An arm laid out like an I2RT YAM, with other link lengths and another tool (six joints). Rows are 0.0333 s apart.
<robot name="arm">
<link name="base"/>
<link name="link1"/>
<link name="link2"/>
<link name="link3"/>
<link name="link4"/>
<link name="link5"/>
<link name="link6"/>
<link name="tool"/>
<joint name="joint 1" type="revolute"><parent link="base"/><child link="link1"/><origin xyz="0 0 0.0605" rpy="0 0 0"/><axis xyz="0 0 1"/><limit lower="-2.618" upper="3.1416"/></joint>
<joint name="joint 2" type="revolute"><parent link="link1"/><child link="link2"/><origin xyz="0.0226 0.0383 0.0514" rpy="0 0 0"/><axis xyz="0 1 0"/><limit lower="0" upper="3.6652"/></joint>
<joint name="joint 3" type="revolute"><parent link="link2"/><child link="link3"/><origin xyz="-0.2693 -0.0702 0" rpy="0 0 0"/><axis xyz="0 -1 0"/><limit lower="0" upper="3.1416"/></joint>
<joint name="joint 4" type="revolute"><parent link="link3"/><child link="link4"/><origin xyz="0.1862 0.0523 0.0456" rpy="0 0 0"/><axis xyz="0 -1 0"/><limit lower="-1.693" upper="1.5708"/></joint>
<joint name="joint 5" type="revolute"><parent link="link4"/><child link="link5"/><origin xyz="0.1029 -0.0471 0.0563" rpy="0 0 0"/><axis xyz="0 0 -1"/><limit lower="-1.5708" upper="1.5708"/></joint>
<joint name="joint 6" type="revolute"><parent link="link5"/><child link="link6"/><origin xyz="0.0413 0 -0.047" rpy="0 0 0"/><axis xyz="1 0 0"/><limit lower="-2.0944" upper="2.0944"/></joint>
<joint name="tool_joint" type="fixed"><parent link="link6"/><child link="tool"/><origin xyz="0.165 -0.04 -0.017" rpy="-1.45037 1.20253 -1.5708"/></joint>
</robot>
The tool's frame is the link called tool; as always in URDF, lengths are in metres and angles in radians.
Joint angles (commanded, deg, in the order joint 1, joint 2, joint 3, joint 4, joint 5, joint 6), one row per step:
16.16 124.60 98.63 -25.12 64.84 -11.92
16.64 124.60 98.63 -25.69 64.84 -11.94
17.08 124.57 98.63 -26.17 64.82 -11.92
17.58 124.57 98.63 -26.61 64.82 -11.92
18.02 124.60 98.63 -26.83 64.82 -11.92
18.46 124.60 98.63 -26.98 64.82 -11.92
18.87 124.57 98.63 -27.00 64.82 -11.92
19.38 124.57 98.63 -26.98 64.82 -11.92
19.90 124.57 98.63 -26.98 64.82 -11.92
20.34 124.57 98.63 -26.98 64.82 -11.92
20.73 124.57 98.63 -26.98 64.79 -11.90
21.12 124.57 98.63 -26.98 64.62 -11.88
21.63 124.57 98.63 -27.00 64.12 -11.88
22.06 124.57 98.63 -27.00 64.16 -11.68
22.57 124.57 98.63 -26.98 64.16 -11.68
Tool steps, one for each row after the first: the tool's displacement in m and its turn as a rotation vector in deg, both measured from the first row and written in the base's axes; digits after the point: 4 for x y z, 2 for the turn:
-0.0003 0.0039 -0.0009 -0.17 0.56 0.49
-0.0006 0.0075 -0.0016 -0.28 0.98 0.93
-0.0008 0.0116 -0.0023 -0.41 1.40 1.43
-0.0005 0.0154 -0.0029 -0.49 1.64 1.87
-0.0002 0.0192 -0.0031 -0.54 1.78 2.31
0.0002 0.0228 -0.0029 -0.54 1.77 2.72
0.0009 0.0273 -0.0029 -0.54 1.75 3.23
0.0015 0.0319 -0.0029 -0.55 1.75 3.75
0.0019 0.0358 -0.0029 -0.56 1.74 4.19
0.0024 0.0393 -0.0030 -0.53 1.73 4.59
0.0030 0.0430 -0.0035 -0.40 1.76 5.08
0.0042 0.0483 -0.0049 -0.04 1.90 5.90
0.0044 0.0520 -0.0049 0.03 1.74 6.24
0.0048 0.0566 -0.0049 0.03 1.72 6.75

